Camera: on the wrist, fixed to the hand. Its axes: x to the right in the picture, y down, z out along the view.
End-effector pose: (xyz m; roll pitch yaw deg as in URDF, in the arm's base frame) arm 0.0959 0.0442 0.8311 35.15 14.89 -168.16
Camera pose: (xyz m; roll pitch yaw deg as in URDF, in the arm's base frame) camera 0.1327 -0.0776 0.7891 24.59 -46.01 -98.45
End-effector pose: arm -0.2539 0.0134 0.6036 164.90 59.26 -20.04
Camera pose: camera -0.1691 -0.0682 0.6675 120.50 1.87 -107.82
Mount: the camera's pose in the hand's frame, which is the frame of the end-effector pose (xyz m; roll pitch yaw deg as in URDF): 0.0001 0.0786 -0.1085 0.44 -14.13 87.17
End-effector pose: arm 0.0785 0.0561 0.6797 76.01 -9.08 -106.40
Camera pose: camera 0.1999 0.0285 0.7291 -91.65 -83.66 75.02
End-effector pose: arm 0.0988 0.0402 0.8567 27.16 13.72 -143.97
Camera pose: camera 0.1806 -0.0480 0.7977 19.89 -38.99 -69.10
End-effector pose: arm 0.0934 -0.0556 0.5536 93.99 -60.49 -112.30
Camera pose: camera 0.2168 -0.0254 0.5960 -100.51 -30.61 88.88
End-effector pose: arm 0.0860 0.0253 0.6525 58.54 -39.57 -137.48
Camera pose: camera 0.1811 -0.0687 0.6606 -69.36 -49.96 15.00
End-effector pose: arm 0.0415 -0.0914 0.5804 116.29 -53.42 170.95
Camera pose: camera 0.1256 -0.1680 0.6511 -116.60 -29.44 39.02
